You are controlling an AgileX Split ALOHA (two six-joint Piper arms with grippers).
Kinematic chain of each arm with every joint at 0, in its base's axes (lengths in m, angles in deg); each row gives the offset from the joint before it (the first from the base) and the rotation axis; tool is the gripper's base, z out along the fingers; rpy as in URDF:
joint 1: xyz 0 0 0.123 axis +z
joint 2: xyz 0 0 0 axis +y
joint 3: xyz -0.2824 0 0.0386 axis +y
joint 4: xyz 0.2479 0 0.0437 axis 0.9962 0 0.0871
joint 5: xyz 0 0 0 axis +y
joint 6: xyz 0.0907 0 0.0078 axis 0.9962 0 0.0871
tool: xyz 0 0 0 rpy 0 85 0
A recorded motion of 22 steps. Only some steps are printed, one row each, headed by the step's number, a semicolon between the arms.
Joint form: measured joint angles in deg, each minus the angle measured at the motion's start. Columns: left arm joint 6, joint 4, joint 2, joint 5, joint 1, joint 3; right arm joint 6, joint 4, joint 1, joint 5, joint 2, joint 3.
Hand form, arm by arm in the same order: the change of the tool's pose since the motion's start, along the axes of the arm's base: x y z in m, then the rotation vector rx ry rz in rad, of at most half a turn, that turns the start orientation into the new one. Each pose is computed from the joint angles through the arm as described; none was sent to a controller.
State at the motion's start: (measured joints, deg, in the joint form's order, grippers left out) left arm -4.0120 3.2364 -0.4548 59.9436 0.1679 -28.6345; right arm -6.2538 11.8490 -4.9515 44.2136 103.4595 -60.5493
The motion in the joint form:
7: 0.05 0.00 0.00 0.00 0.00 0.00; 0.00 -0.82 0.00 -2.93 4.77 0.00
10: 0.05 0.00 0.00 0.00 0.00 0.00; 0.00 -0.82 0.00 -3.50 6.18 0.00
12: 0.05 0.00 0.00 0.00 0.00 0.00; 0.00 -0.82 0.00 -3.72 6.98 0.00
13: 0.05 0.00 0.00 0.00 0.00 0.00; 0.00 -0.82 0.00 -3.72 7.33 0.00
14: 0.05 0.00 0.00 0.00 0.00 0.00; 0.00 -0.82 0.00 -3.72 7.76 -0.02
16: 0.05 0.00 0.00 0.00 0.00 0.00; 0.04 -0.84 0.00 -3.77 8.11 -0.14
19: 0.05 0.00 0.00 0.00 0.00 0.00; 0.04 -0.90 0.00 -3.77 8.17 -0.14
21: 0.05 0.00 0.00 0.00 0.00 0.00; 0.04 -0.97 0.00 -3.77 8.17 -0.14
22: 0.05 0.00 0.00 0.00 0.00 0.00; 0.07 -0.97 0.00 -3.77 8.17 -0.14
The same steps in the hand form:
7: 0.0000 0.0000 0.0000 0.0008 0.0000 -0.0004; 0.0065 -0.0021 -0.0272 -0.0145 0.0345 0.0015
10: 0.0000 0.0000 0.0000 0.0008 0.0000 -0.0004; 0.0076 -0.0023 -0.0354 -0.0145 0.0494 0.0002
12: 0.0000 0.0000 0.0000 0.0008 0.0000 -0.0004; 0.0079 -0.0024 -0.0400 -0.0142 0.0596 -0.0002
13: 0.0000 0.0000 0.0000 0.0008 0.0000 -0.0004; 0.0079 -0.0024 -0.0421 -0.0136 0.0657 -0.0001
14: 0.0000 0.0000 0.0000 0.0008 0.0000 -0.0004; 0.0080 -0.0024 -0.0445 -0.0130 0.0728 -0.0001
16: 0.0000 0.0000 0.0000 0.0008 0.0000 -0.0004; 0.0086 -0.0025 -0.0462 -0.0130 0.0761 -0.0006
19: 0.0000 0.0000 0.0000 0.0008 0.0000 -0.0004; 0.0085 -0.0026 -0.0465 -0.0137 0.0772 0.0001
21: 0.0000 0.0000 0.0000 0.0008 0.0000 -0.0004; 0.0085 -0.0026 -0.0465 -0.0146 0.0773 0.0010
22: 0.0000 0.0000 0.0000 0.0008 0.0000 -0.0004; 0.0085 -0.0026 -0.0465 -0.0145 0.0773 0.0005

